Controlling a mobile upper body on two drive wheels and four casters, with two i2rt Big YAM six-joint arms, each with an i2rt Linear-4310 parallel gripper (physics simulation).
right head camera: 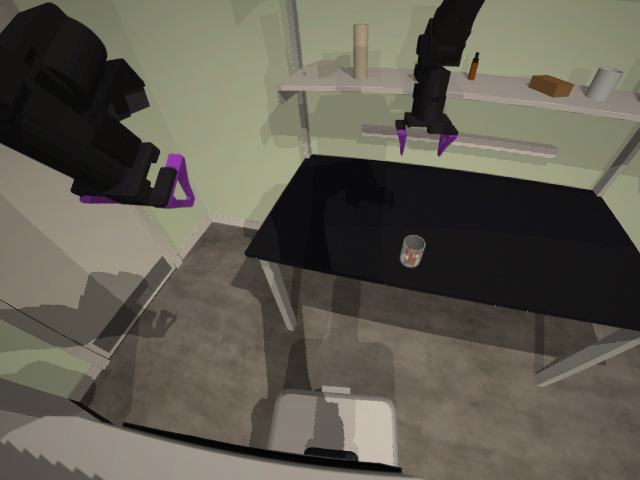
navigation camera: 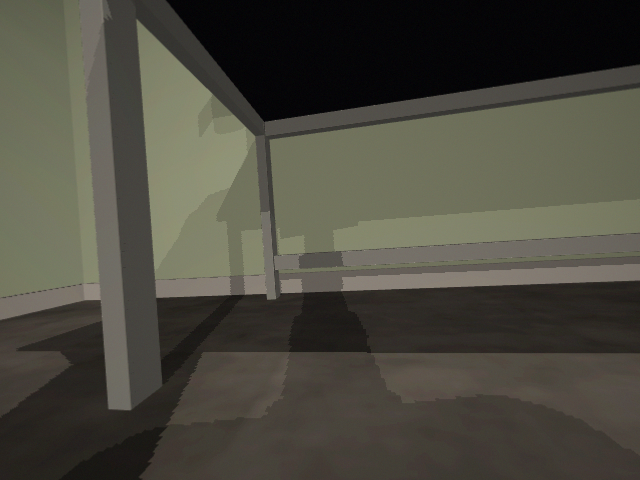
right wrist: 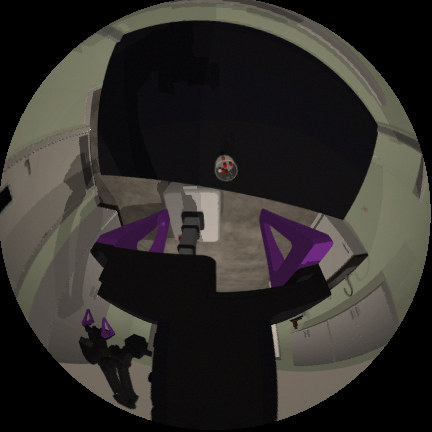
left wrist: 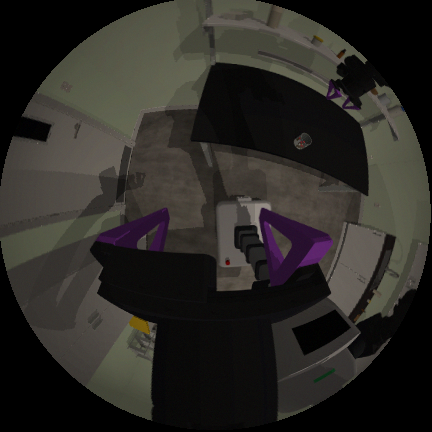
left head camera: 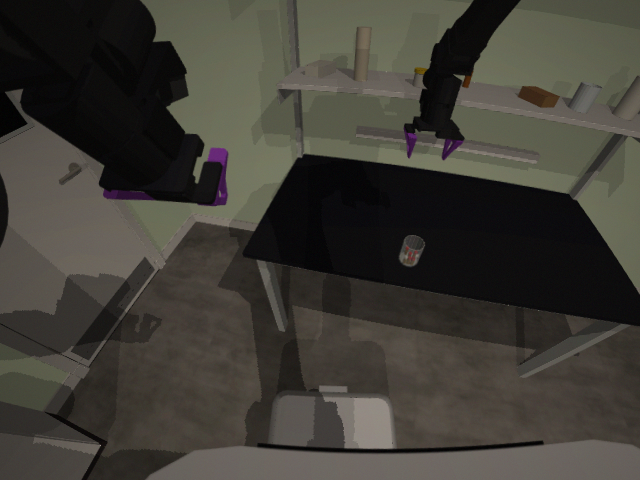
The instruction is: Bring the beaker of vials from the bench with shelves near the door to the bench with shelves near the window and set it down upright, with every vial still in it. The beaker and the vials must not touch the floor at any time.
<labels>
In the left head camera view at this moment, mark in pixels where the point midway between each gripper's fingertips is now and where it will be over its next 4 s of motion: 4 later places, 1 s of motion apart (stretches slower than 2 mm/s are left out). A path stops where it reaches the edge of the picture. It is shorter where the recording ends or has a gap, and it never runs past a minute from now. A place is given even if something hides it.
The left gripper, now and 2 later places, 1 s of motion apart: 192,197; 115,337; 39,427
The right gripper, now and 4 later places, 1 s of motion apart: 425,158; 413,238; 409,231; 416,234; 415,240
</labels>
